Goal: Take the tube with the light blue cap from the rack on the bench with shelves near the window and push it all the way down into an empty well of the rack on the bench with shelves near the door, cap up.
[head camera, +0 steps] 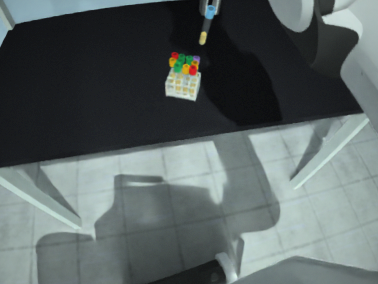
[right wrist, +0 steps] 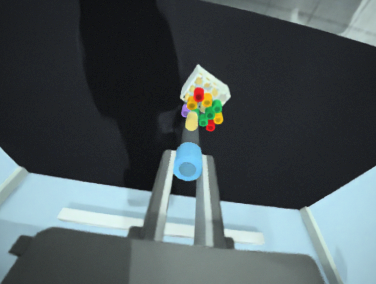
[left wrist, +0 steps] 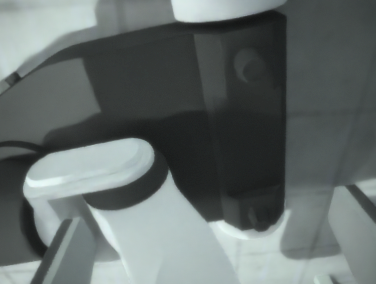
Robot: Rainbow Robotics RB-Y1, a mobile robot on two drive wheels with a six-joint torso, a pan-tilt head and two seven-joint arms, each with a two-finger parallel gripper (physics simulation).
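Frame: origin at the robot's base, x left, y back, z up, level; metres.
Seen in the pictures: left gripper, fingertip midpoint: (left wrist: 208,218); right gripper, fingertip midpoint: (head camera: 208,12) (right wrist: 187,161).
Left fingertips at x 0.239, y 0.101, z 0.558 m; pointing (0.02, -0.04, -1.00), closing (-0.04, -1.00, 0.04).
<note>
A point is followed by its place in that frame.
The tube with the light blue cap (head camera: 210,12) {z 1.227, x -0.222, y -0.437 m} (right wrist: 188,161) {z 1.230, x -0.225, y -0.438 m} is between the fingers of my right gripper (head camera: 210,5) {z 1.217, x -0.227, y -0.454 m} (right wrist: 187,161) {z 1.217, x -0.227, y -0.454 m}. Its cap is at the fingers and its yellowish lower end points down, away from them, above the bench top. A white rack (head camera: 181,94) {z 0.928, x -0.189, y -0.510 m} (right wrist: 190,81) {z 0.961, x -0.237, y -0.502 m} stands on the bench, beyond the tube's lower end in the right wrist view. It holds several tubes with red, green, orange and purple caps; wells without caps show at its front in the head view. My left gripper (left wrist: 208,218) {z 0.558, x 0.239, y 0.101 m} is open, with its fingers wide apart low in the left wrist view.
The black bench top (head camera: 75,90) {z 0.914, x 0.125, y -0.656 m} (right wrist: 280,125) {z 0.915, x 0.033, y -0.643 m} has its front edge across the middle of the head view. A bench leg (head camera: 330,152) {z 0.501, x -0.908, y -0.300 m} stands below it at right. A white robot arm part (head camera: 345,30) {z 1.385, x -0.181, y -0.135 m} is at the upper right. Blue wall and a pale rail (right wrist: 100,218) {z 1.086, x -0.601, y -1.039 m} show behind the bench.
</note>
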